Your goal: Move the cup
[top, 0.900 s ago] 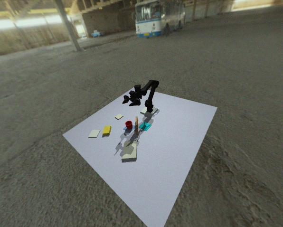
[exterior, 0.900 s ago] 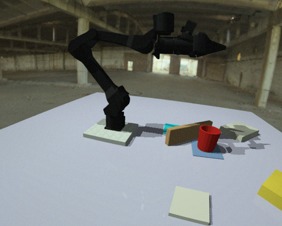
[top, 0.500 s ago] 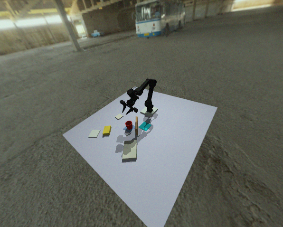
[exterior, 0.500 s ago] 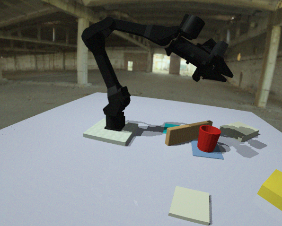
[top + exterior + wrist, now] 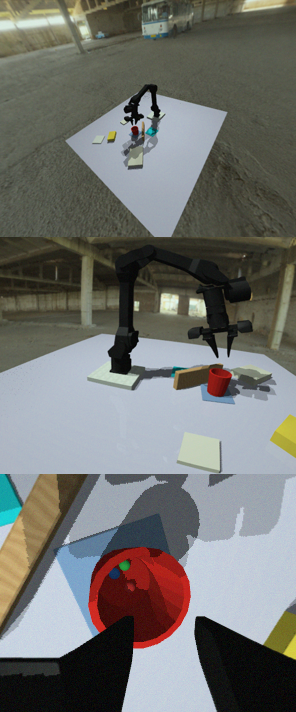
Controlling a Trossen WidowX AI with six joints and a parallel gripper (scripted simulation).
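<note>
My gripper tip is 8 cm above the red cup and 1 cm to the left of it. Round my gripper tip: green marble 11 cm below, 1 cm to the left, 1 cm ahead; blue marble 11 cm below, 1 cm to the left; upright wooden board 10 cm below, 6 cm to the left, 5 cm behind.
</note>
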